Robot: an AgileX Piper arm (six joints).
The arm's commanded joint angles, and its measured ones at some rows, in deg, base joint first. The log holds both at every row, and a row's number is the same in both.
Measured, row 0: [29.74 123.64 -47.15 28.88 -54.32 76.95]
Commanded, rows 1 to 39: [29.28 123.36 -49.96 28.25 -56.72 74.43]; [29.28 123.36 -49.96 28.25 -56.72 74.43]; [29.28 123.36 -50.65 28.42 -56.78 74.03]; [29.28 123.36 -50.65 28.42 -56.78 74.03]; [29.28 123.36 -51.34 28.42 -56.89 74.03]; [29.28 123.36 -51.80 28.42 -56.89 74.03]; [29.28 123.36 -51.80 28.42 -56.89 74.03]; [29.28 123.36 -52.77 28.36 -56.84 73.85]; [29.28 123.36 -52.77 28.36 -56.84 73.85]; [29.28 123.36 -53.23 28.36 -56.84 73.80]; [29.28 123.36 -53.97 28.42 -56.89 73.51]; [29.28 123.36 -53.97 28.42 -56.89 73.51]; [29.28 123.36 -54.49 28.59 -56.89 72.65]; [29.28 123.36 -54.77 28.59 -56.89 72.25]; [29.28 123.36 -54.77 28.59 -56.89 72.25]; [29.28 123.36 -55.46 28.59 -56.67 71.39]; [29.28 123.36 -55.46 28.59 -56.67 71.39]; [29.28 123.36 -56.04 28.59 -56.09 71.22]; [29.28 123.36 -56.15 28.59 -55.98 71.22]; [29.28 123.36 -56.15 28.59 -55.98 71.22]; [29.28 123.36 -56.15 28.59 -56.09 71.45]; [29.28 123.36 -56.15 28.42 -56.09 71.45]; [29.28 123.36 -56.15 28.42 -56.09 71.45]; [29.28 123.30 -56.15 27.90 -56.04 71.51]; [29.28 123.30 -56.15 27.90 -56.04 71.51]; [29.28 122.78 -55.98 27.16 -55.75 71.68]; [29.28 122.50 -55.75 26.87 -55.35 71.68]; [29.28 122.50 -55.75 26.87 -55.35 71.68]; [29.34 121.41 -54.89 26.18 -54.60 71.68]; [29.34 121.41 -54.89 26.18 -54.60 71.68]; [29.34 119.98 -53.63 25.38 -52.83 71.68]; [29.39 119.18 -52.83 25.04 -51.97 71.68]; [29.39 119.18 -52.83 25.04 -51.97 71.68]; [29.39 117.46 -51.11 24.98 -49.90 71.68]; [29.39 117.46 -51.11 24.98 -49.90 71.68]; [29.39 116.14 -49.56 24.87 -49.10 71.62]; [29.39 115.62 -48.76 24.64 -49.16 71.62]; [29.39 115.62 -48.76 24.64 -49.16 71.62]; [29.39 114.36 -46.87 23.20 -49.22 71.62]
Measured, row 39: [28.99 117.86 -47.50 29.51 -43.89 72.36]
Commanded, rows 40 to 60: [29.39 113.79 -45.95 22.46 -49.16 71.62]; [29.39 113.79 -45.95 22.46 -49.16 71.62]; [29.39 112.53 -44.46 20.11 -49.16 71.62]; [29.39 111.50 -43.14 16.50 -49.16 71.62]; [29.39 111.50 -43.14 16.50 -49.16 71.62]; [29.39 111.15 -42.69 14.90 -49.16 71.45]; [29.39 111.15 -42.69 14.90 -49.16 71.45]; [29.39 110.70 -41.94 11.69 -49.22 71.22]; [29.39 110.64 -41.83 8.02 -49.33 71.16]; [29.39 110.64 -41.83 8.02 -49.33 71.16]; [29.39 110.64 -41.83 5.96 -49.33 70.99]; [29.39 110.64 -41.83 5.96 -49.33 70.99]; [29.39 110.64 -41.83 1.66 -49.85 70.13]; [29.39 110.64 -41.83 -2.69 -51.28 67.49]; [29.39 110.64 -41.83 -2.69 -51.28 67.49]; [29.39 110.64 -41.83 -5.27 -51.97 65.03]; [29.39 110.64 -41.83 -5.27 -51.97 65.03]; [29.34 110.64 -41.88 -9.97 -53.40 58.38]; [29.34 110.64 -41.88 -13.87 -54.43 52.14]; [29.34 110.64 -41.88 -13.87 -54.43 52.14]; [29.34 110.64 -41.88 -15.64 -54.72 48.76]
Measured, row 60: [29.45 111.21 -41.94 -11.40 -53.17 55.29]
